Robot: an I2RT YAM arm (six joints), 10 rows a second.
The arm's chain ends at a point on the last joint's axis. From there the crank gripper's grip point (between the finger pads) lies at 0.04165 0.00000 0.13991 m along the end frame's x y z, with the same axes.
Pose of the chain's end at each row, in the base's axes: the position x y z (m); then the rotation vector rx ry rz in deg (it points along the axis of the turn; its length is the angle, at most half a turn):
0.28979 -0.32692 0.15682 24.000 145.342 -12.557
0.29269 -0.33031 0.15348 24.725 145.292 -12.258
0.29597 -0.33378 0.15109 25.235 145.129 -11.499
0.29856 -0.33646 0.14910 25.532 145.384 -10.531
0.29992 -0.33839 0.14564 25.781 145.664 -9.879
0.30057 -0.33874 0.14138 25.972 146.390 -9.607
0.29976 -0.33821 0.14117 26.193 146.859 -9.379
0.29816 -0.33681 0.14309 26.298 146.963 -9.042
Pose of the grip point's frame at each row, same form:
0.32620 -0.35019 0.01738 24.000 145.342 -12.557
0.32904 -0.35299 0.01393 24.725 145.292 -12.258
0.33288 -0.35510 0.01147 25.235 145.129 -11.499
0.33523 -0.35586 0.00914 25.532 145.384 -10.531
0.33615 -0.35643 0.00539 25.781 145.664 -9.879
0.33514 -0.35590 0.00060 25.972 146.390 -9.607
0.33323 -0.35470 0.00004 26.193 146.859 -9.379
0.33150 -0.35262 0.00185 26.298 146.963 -9.042

